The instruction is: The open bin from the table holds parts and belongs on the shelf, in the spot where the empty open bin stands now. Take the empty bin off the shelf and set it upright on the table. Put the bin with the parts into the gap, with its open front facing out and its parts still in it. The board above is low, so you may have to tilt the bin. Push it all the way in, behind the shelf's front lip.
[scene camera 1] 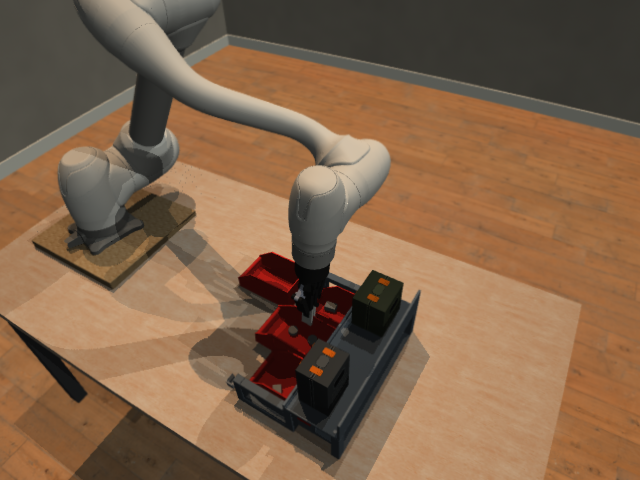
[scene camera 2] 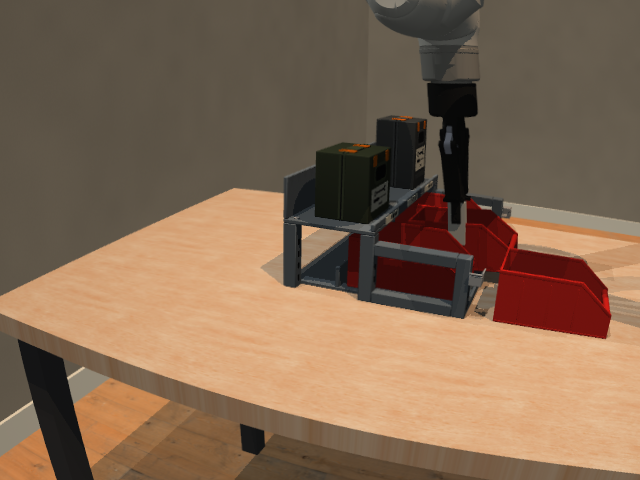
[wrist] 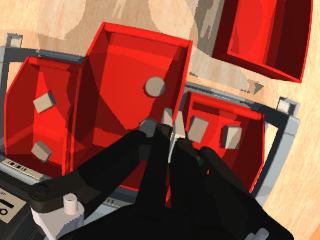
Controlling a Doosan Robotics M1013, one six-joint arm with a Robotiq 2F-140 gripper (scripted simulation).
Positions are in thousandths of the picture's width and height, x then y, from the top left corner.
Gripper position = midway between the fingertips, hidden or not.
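I can see my gripper in scene camera 1 (482, 668). My gripper is also there in scene camera 2 (715, 507), and the wrist view (533, 506) shows it too.
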